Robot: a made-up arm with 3 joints. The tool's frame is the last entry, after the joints. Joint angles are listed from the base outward. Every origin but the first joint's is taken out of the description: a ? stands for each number. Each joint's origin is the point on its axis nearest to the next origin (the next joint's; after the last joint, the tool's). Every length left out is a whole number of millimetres.
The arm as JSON. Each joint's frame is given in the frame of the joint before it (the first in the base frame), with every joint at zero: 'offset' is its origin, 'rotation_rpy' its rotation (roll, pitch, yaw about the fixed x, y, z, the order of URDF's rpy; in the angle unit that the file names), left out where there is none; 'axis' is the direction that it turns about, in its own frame. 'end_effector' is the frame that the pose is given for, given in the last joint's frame.
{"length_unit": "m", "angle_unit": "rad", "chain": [
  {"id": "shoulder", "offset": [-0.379, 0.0, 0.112], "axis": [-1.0, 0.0, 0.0]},
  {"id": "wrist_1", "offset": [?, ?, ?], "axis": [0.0, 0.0, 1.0]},
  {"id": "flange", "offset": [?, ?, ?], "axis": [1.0, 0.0, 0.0]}
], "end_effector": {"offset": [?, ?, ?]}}
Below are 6 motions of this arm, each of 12 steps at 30 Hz.
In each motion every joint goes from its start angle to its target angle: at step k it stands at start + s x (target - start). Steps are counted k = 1, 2, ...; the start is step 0. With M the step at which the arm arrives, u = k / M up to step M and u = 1 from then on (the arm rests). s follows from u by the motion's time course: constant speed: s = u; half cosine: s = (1 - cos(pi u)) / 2; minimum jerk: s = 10 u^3 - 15 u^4 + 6 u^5.
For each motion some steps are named. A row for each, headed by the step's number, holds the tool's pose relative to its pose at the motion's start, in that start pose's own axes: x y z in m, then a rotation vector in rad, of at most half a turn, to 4 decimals.
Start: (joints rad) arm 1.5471 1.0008 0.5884
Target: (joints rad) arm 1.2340 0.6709 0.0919
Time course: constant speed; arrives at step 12
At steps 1, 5, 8, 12:
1: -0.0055 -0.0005 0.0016 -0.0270 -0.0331 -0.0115
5: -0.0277 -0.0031 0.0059 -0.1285 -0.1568 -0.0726
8: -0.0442 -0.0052 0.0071 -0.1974 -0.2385 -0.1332
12: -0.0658 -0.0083 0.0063 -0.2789 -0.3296 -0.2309

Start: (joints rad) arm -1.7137 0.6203 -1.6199
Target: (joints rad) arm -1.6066 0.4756 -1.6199
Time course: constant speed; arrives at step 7
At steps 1, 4, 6, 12:
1: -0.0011 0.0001 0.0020 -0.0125 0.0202 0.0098
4: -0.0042 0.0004 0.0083 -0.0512 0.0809 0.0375
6: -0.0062 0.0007 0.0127 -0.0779 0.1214 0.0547
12: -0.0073 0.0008 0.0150 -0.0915 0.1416 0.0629

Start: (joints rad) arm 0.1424 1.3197 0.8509
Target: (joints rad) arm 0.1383 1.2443 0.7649
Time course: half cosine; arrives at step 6
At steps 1, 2, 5, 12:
1: -0.0006 0.0001 0.0000 -0.0057 -0.0040 -0.0031
2: -0.0021 0.0002 -0.0001 -0.0212 -0.0147 -0.0118
5: -0.0078 0.0009 -0.0005 -0.0791 -0.0535 -0.0458
12: -0.0084 0.0010 -0.0005 -0.0848 -0.0572 -0.0493

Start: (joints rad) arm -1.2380 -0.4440 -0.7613
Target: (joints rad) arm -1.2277 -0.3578 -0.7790
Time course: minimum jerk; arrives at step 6
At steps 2, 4, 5, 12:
2: 0.0019 0.0000 -0.0001 -0.0057 -0.0132 0.0124
4: 0.0071 0.0000 -0.0001 -0.0214 -0.0497 0.0467
5: 0.0087 0.0000 -0.0001 -0.0262 -0.0607 0.0570
12: 0.0090 0.0000 -0.0001 -0.0272 -0.0629 0.0591

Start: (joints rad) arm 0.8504 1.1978 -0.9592
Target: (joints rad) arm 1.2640 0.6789 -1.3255
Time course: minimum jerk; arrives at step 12
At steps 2, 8, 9, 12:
2: -0.0003 0.0012 0.0005 -0.0185 0.0229 0.0007
8: -0.0049 0.0282 0.0195 -0.4633 0.4907 0.0637
9: -0.0050 0.0325 0.0233 -0.5328 0.5533 0.0792
12: -0.0048 0.0370 0.0271 -0.6018 0.6133 0.0956

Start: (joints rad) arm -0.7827 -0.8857 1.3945
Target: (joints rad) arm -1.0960 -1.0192 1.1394
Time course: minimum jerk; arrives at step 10
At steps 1, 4, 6, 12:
1: 0.0001 0.0001 0.0002 -0.0005 -0.0008 -0.0022
4: 0.0048 0.0044 0.0080 -0.0196 -0.0245 -0.0856
6: 0.0109 0.0089 0.0173 -0.0459 -0.0429 -0.1892
12: 0.0166 0.0123 0.0255 -0.0716 -0.0498 -0.2831

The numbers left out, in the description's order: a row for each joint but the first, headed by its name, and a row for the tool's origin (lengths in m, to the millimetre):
wrist_1: 0.0 0.111 0.122
flange: -0.019 -0.104 0.0
tool: 0.0 -0.006 -0.003

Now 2 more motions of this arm.
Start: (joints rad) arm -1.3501 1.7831 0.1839
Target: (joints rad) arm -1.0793 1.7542 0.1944
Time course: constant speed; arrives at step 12
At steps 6, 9, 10, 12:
6: 0.0130 -0.0058 -0.0157 0.0328 0.1276 -0.0388
9: 0.0186 -0.0086 -0.0241 0.0485 0.1915 -0.0584
10: 0.0204 -0.0095 -0.0270 0.0536 0.2128 -0.0650
12: 0.0237 -0.0113 -0.0329 0.0637 0.2554 -0.0781

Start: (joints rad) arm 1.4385 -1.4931 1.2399
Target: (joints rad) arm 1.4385 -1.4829 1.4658
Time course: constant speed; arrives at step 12
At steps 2, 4, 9, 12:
2: 0.0002 0.0001 -0.0002 0.0376 0.0016 0.0005
4: 0.0003 0.0002 -0.0004 0.0753 0.0033 0.0010
9: 0.0008 0.0005 -0.0008 0.1694 0.0074 0.0019
12: 0.0010 0.0008 -0.0011 0.2259 0.0100 0.0022

